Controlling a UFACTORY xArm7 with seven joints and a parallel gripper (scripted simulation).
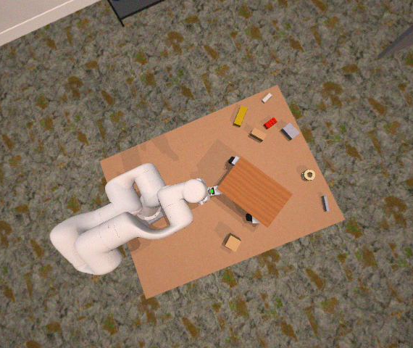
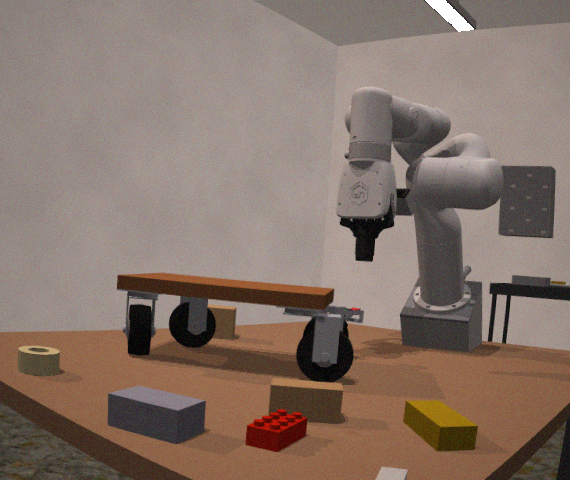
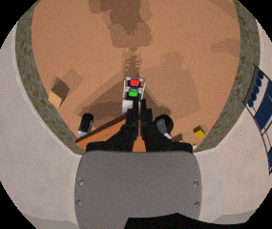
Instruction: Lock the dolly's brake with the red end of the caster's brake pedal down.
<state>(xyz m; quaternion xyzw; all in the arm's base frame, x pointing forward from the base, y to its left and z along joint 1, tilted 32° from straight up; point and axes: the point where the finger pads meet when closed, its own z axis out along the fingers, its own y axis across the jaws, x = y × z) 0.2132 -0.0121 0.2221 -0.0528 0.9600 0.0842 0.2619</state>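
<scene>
My hand is 110 mm above the brake pedal, 20 mm short of it and 10 mm to the left of it. Round my hand: tan cube (290 mm to the right, 160 mm below, 100 mm ahead); yellow block (380 mm to the left, 270 mm ahead, 180 mm below); tan block (340 mm ahead, 250 mm to the left, 180 mm below).
</scene>
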